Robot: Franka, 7 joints.
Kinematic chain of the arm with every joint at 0, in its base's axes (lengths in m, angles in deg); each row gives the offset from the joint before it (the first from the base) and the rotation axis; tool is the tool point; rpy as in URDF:
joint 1: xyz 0 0 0.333 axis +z
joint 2: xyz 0 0 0 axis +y
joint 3: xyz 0 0 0.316 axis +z
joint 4: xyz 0.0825 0 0 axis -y
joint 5: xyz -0.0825 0 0.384 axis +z
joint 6: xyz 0 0 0 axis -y
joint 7: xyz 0.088 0 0 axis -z
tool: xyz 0 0 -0.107 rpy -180 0 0
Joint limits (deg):
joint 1: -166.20..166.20
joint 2: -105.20..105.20
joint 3: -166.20..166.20
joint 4: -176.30..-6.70
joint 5: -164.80..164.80
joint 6: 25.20..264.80
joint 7: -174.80..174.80
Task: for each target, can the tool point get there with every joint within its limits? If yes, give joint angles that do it. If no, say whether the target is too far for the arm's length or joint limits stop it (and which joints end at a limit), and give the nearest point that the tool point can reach.
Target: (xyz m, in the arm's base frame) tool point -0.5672 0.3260 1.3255
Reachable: no: too far | nearest point -0.4093 0.2353 1.0493 | short by 0.331 m
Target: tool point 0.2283 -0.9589 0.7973
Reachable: no: too far | nearest point 0.1798 -0.7550 0.6986 | short by 0.232 m
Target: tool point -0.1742 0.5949 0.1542
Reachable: yes | joints 130.72 43.62 -24.65 -117.58 5.99 188.91 67.77
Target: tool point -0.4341 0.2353 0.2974
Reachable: yes | joints 53.78 -78.75 101.39 -146.93 22.88 207.79 -115.29
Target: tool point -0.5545 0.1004 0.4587
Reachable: yes | joints -136.33 46.91 -57.33 -94.83 -73.62 45.32 134.02
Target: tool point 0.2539 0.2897 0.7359
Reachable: yes | joints -21.12 82.67 123.40 -114.26 -102.76 203.56 139.19
